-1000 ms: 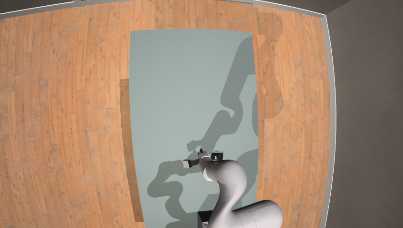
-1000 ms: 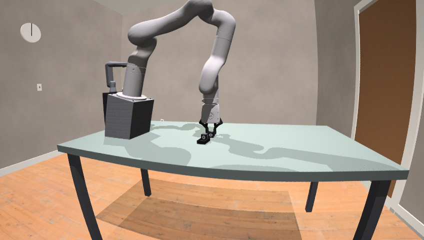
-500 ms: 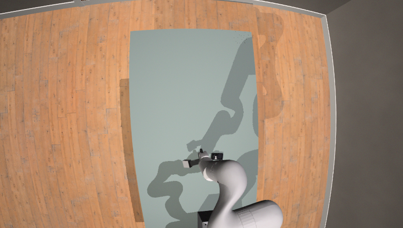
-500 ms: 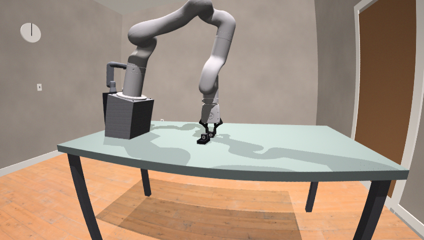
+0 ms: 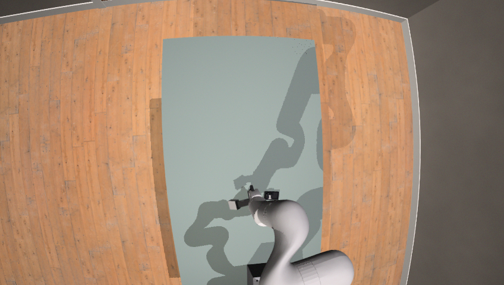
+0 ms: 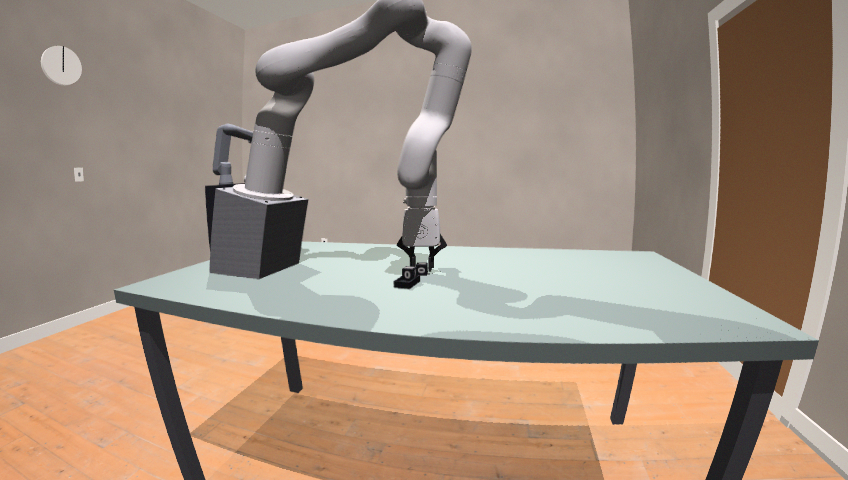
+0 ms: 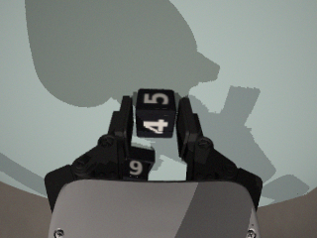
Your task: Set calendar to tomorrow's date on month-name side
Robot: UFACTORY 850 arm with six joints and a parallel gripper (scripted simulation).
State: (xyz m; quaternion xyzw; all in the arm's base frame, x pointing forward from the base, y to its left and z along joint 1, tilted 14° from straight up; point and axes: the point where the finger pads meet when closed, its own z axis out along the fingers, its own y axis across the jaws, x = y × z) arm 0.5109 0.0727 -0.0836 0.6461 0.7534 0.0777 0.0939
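Now: the black cube 2 cm below my hand. From my hand the other things lie so: black tray 1 cm behind, 11 cm to the right, 2 cm below.
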